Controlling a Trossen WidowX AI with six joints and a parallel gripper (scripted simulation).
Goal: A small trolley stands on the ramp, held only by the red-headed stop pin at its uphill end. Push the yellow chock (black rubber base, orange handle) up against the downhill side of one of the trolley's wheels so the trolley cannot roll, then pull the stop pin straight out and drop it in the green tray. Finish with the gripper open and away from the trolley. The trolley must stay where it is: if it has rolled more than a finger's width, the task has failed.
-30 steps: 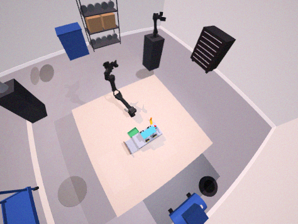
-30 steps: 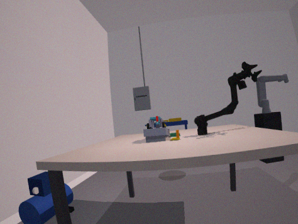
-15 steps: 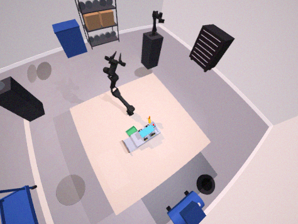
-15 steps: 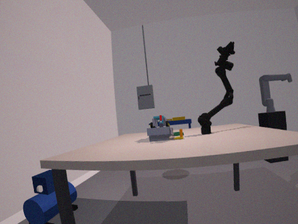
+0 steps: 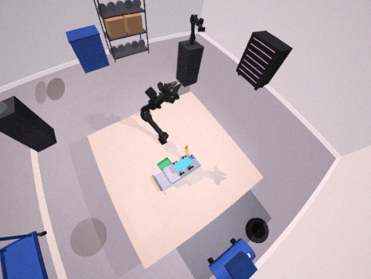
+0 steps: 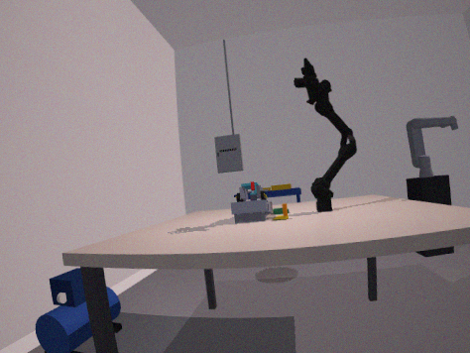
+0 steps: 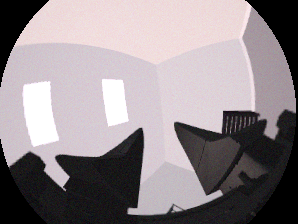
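The yellow chock is 190 mm ahead of my gripper tip, 20 mm to the left of it and 670 mm below it. Round my gripper tip: cyan trolley 320 mm ahead, 120 mm to the right, 570 mm below; then red-headed stop pin 300 mm ahead, 20 mm to the right, 560 mm below.
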